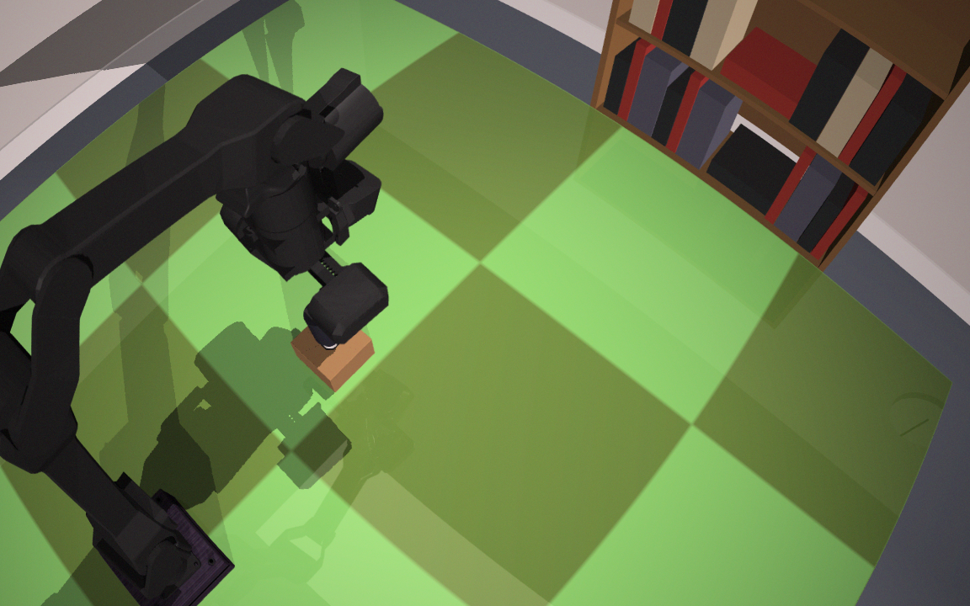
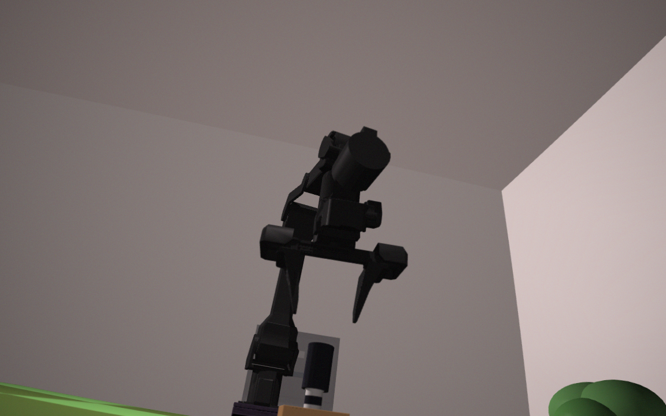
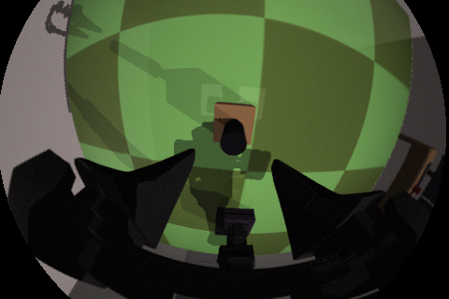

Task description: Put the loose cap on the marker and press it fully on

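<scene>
Now: gripper tip 6 cm above the black cap. Also, from my gripper tip: white marker 7 cm below.
</scene>
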